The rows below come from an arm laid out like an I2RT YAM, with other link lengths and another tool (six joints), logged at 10 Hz.
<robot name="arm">
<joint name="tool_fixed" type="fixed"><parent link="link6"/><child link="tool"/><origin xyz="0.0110 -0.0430 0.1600" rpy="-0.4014 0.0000 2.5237"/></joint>
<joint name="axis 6" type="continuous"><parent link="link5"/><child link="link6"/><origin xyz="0.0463 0.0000 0.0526" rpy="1.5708 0.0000 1.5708"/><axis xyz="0 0 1"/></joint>
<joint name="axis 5" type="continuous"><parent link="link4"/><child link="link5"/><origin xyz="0.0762 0.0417 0.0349" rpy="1.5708 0.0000 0.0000"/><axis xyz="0 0 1"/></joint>
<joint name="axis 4" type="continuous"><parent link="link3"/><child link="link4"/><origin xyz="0.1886 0.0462 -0.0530"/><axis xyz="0 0 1"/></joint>
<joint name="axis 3" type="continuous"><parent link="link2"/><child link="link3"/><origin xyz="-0.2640 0.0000 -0.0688" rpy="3.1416 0.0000 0.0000"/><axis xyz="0 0 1"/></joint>
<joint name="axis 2" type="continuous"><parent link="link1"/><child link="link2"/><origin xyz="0.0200 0.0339 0.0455" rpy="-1.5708 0.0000 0.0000"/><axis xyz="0 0 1"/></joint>
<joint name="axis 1" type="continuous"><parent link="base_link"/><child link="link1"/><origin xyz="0.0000 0.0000 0.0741"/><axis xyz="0 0 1"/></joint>
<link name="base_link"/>
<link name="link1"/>
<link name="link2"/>
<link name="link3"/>
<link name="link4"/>
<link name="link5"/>
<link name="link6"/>
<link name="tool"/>
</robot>
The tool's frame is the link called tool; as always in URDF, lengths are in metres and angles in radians. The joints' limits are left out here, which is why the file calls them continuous.
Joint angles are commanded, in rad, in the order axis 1, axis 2, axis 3, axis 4, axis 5, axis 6. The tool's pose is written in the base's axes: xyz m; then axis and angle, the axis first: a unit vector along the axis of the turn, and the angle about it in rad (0 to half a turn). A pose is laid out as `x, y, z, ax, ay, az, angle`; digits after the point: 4 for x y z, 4 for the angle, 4 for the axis.
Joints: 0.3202, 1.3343, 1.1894, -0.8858, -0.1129, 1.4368
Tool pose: 0.2821, 0.0542, 0.1411, 0.8138, 0.4464, 0.3722, 2.8055
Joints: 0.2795, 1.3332, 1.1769, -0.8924, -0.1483, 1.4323
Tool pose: 0.2780, 0.0486, 0.1360, 0.8229, 0.4358, 0.3645, 2.8275
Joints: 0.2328, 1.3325, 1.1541, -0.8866, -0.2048, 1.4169
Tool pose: 0.2740, 0.0464, 0.1296, 0.8288, 0.4273, 0.3612, 2.8661
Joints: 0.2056, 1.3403, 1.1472, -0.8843, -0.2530, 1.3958
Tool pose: 0.2728, 0.0487, 0.1262, 0.8284, 0.4276, 0.3617, 2.9022
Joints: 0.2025, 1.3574, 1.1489, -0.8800, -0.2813, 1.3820
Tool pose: 0.2738, 0.0541, 0.1235, 0.8254, 0.4336, 0.3615, 2.9289
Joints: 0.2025, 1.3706, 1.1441, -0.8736, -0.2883, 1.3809
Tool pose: 0.2739, 0.0556, 0.1194, 0.8265, 0.4351, 0.3572, 2.9385
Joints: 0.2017, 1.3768, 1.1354, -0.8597, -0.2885, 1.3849
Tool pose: 0.2751, 0.0557, 0.1167, 0.8279, 0.4333, 0.3562, 2.9393
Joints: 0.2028, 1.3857, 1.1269, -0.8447, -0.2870, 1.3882
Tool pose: 0.2766, 0.0560, 0.1133, 0.8289, 0.4325, 0.3546, 2.9393
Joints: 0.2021, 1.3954, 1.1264, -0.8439, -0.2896, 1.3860
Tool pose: 0.2766, 0.0563, 0.1108, 0.8298, 0.4339, 0.3509, 2.9437
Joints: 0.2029, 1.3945, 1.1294, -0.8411, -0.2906, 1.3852
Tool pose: 0.2781, 0.0571, 0.1123, 0.8283, 0.4341, 0.3542, 2.9431
